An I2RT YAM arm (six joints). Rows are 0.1 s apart.
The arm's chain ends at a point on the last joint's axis. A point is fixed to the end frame.
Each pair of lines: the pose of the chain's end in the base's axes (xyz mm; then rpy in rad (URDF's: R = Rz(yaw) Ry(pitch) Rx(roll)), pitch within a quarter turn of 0, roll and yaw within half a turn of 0), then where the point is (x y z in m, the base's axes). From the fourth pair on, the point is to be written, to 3 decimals.
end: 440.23, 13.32, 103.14, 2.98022, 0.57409, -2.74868
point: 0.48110 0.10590 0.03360
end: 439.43, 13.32, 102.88, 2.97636, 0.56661, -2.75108
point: 0.47976 0.10590 0.03302
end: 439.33, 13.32, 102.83, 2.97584, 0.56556, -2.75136
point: 0.47958 0.10590 0.03292
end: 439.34, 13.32, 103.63, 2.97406, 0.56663, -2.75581
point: 0.480 0.106 0.034
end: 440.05, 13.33, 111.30, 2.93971, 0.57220, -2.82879
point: 0.485 0.106 0.044
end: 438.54, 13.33, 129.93, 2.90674, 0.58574, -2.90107
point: 0.489 0.105 0.066
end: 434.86, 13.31, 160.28, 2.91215, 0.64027, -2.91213
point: 0.490 0.105 0.100
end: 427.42, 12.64, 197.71, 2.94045, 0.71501, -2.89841
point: 0.488 0.104 0.141
